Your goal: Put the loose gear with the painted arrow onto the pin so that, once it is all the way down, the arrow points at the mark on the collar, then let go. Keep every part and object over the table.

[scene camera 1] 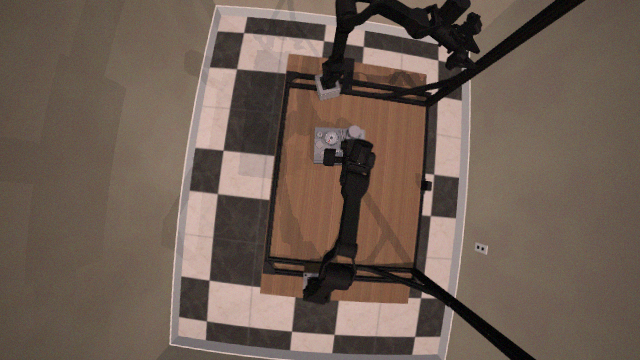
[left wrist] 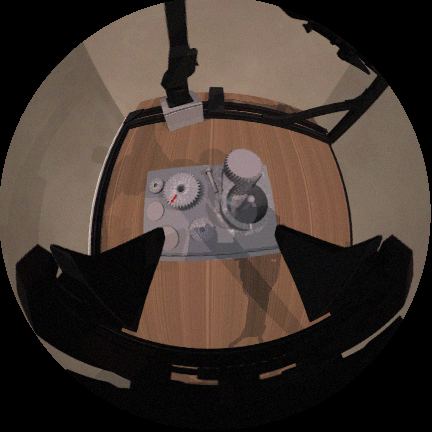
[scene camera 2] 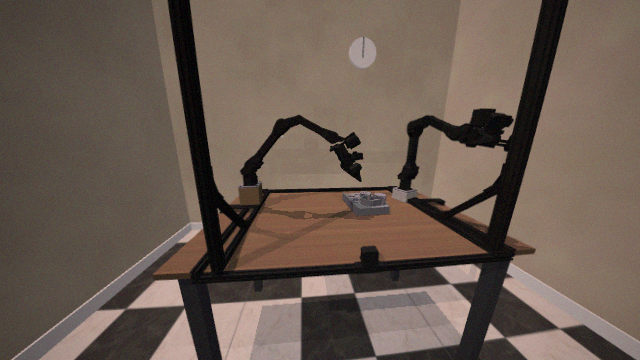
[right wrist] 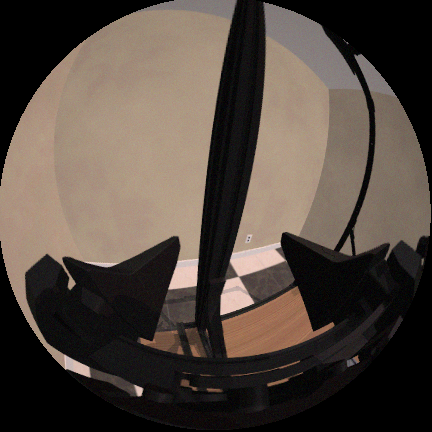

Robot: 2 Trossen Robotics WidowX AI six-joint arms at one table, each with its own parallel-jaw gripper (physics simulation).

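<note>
The loose gear with the red painted arrow (left wrist: 189, 199) (scene camera 1: 331, 137) lies flat on the grey base (left wrist: 190, 252) (scene camera 1: 318, 155) (scene camera 2: 375, 211); its arrow points down-left in the left wrist view. A round collar (left wrist: 226, 202) stands at the base's right, around a dark recess with a pale pin top (left wrist: 251, 199). The mark on the collar cannot be made out. My left gripper (left wrist: 220, 232) (scene camera 2: 359, 179) is open and empty, pointing down above the base; its arm hides part of the base in scene camera 1. My right gripper (right wrist: 231, 240) is open and empty, away from the base.
A tall toothed cylinder (left wrist: 243, 164) (scene camera 1: 355, 132) rises beside the collar. A small gear (left wrist: 156, 185), another gear (left wrist: 202, 229), a short post (left wrist: 212, 180) and flat discs (left wrist: 155, 211) are on the base. A black frame upright (right wrist: 232, 140) stands in front of the right wrist camera.
</note>
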